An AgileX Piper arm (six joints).
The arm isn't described. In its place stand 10 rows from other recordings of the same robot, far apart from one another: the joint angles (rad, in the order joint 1, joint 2, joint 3, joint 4, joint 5, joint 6), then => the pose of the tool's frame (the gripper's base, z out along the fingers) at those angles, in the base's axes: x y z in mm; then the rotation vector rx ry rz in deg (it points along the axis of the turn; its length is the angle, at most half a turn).
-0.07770 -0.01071 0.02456 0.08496 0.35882 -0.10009 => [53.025 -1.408 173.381 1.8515 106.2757 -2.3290]
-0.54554 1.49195 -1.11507 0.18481 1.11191 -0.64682 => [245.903 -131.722 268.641 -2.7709 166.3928 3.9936]
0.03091 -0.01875 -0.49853 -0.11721 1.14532 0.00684 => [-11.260 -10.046 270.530 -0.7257 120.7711 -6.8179]
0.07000 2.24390 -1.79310 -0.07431 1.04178 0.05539 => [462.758 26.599 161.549 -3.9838 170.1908 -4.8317]
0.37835 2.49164 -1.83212 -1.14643 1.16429 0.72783 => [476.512 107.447 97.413 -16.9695 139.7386 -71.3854]
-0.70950 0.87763 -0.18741 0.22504 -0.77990 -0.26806 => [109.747 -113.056 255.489 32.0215 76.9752 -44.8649]
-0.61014 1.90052 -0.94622 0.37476 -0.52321 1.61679 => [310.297 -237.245 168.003 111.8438 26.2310 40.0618]
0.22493 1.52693 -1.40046 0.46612 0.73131 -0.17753 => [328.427 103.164 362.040 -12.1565 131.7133 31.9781]
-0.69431 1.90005 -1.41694 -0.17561 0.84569 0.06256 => [297.869 -263.492 216.182 53.1670 154.7006 -20.1703]
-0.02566 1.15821 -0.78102 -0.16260 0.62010 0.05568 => [224.456 -14.324 275.375 -1.3279 141.8539 -9.1999]
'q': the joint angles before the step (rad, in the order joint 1, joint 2, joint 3, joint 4, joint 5, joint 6). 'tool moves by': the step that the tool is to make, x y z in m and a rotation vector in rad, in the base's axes. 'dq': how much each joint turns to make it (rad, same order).
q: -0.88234 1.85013 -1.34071 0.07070 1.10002 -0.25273
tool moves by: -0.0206 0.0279 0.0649 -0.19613 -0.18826 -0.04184
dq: 0.00229 -0.25417 0.09114 0.01893 -0.11053 0.02992
